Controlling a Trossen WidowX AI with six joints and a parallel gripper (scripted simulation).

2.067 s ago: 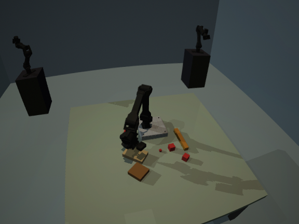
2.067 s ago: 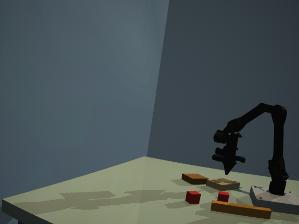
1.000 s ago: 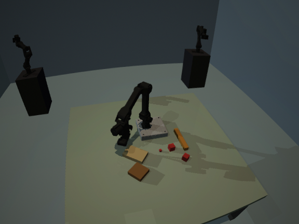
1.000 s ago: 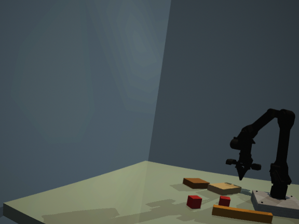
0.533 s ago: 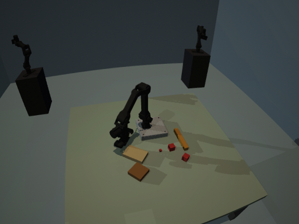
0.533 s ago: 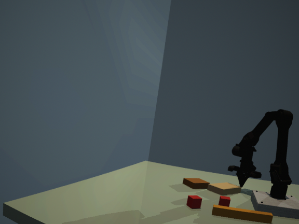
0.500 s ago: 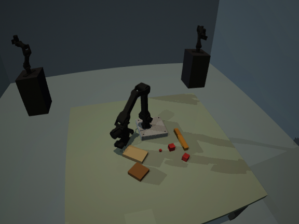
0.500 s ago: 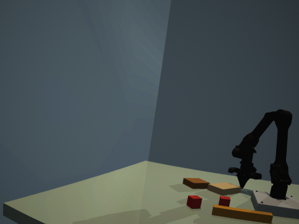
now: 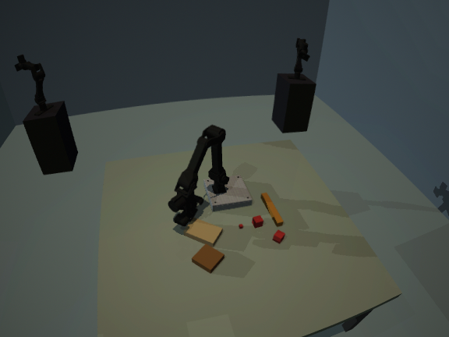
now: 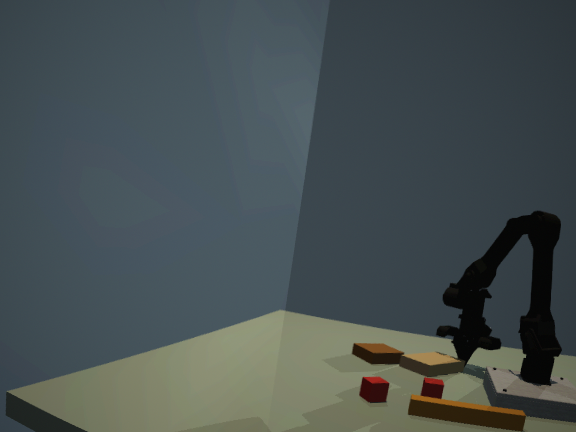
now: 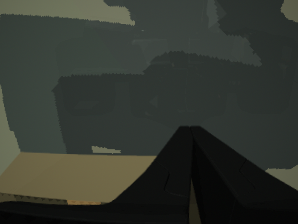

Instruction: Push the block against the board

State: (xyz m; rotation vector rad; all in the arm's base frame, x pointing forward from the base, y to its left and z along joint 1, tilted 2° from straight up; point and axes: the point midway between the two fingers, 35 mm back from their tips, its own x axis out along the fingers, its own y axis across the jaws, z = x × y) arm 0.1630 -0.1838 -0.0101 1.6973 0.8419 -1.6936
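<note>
Right now my gripper tip is 9 cm short of the tan board, 5 cm to the right of it and 1 cm below it. From my gripper tip the other things lie so: short red stick (15 cm behind, 1 cm to the left); small red ball (8 cm ahead, 24 cm to the left); square brown block (24 cm ahead, 4 cm to the left, 1 cm above).
</note>
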